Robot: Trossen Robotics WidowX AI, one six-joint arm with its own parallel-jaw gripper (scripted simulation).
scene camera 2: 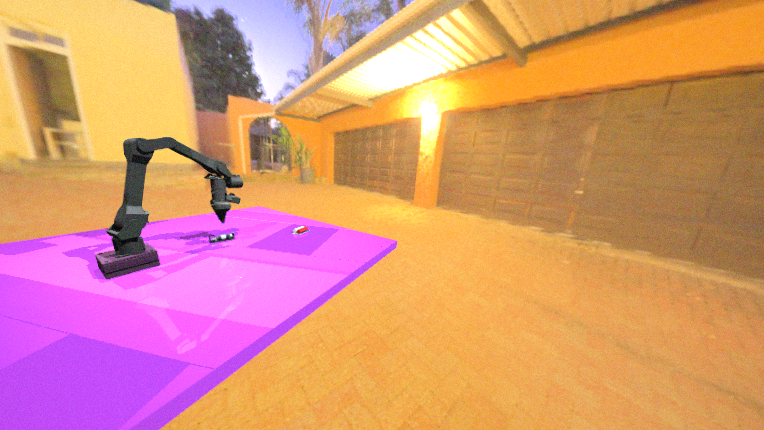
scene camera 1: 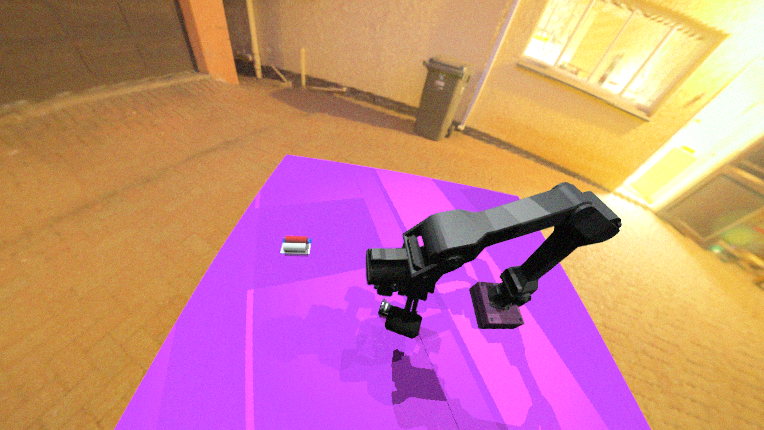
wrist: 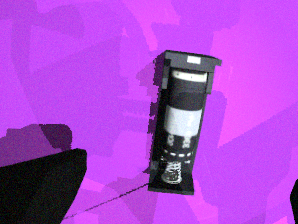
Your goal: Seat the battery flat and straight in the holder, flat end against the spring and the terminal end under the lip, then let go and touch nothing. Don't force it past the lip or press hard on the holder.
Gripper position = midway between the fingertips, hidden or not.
Note:
My gripper (scene camera 1: 403, 300) is open and holds nothing. Further things: a battery (wrist: 187, 88).
My gripper is seen too in the wrist view (wrist: 195, 178).

